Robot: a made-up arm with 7 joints.
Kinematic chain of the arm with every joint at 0, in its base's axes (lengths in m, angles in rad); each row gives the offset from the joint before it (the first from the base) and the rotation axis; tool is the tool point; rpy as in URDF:
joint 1: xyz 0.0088 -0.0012 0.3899 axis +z
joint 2: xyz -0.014 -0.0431 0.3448 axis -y
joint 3: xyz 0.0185 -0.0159 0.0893 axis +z
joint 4: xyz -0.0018 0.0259 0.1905 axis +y
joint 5: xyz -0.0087 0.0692 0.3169 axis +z
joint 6: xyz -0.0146 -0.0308 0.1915 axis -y
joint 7: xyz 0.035 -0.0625 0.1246 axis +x
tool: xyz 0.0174 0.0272 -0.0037 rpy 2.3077 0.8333 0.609
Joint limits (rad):
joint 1: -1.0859..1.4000
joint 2: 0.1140..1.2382
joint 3: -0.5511..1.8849
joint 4: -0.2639..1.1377
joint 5: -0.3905..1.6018
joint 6: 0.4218..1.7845
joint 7: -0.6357..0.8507
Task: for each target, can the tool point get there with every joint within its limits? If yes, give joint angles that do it. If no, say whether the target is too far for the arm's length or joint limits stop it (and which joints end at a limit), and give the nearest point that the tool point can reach.
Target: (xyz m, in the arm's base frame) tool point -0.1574 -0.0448 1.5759
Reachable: yes | joints 1.1172 0.5730 0.4795 0.8018 0.3588 0.9353 0.1309
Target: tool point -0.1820 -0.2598 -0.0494
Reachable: no: joint limits stop it (at a limit: joint 1, joint 2, joint 3, joint 4, joint 5, joint 6, joint 7) | nearest point -0.5568 -0.4637 0.6580 | short by 0.826 m
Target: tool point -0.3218 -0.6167 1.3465
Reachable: yes | joints 0.9837 1.1156 -0.0581 0.3859 0.6881 0.6788 0.4496
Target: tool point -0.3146 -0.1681 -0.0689
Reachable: no: joint limits stop it (at a limit: joint 2, joint 3, joint 4, joint 5, joint 6, joint 7) | nearest point -0.6405 -0.3363 0.6580 | short by 0.814 m
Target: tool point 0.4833 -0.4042 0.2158
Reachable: no: joint limits stop it (at a limit: joint 1, joint 2, joint 4, joint 5, joint 6, joint 7) | nearest point 0.1356 -0.8297 0.7453 | short by 0.763 m
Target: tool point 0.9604 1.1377 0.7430
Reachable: no: too far | nearest point 0.2720 0.7092 0.8366 | short by 0.816 m
